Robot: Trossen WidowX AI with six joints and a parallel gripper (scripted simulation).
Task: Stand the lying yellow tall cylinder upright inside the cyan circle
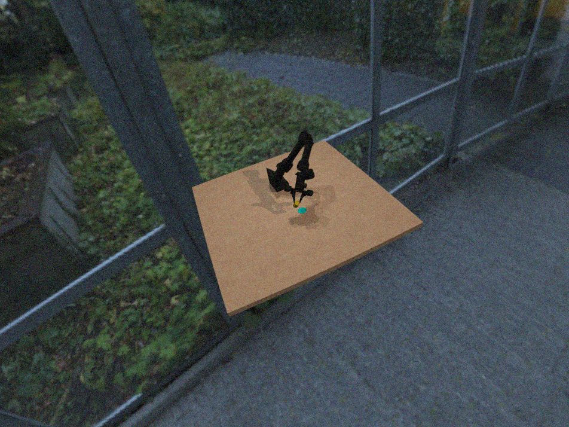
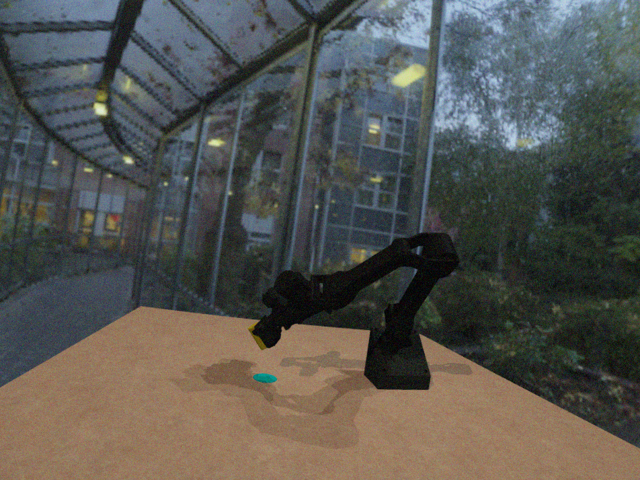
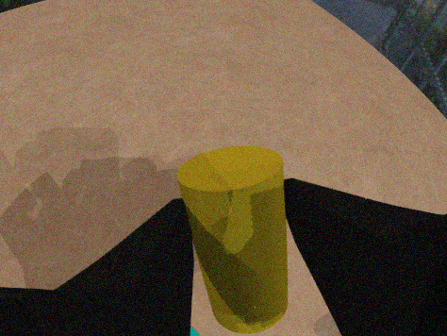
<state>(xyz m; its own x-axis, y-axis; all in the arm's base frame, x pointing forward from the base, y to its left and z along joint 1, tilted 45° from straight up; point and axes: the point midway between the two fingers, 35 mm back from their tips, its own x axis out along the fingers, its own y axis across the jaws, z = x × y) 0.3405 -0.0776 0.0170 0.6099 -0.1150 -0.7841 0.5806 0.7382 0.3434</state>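
Right now the cyan circle is 110 mm below my gripper tip, 50 mm to the left of it and 30 mm behind it. Round my gripper tip: yellow tall cylinder 20 mm below, 10 mm behind.
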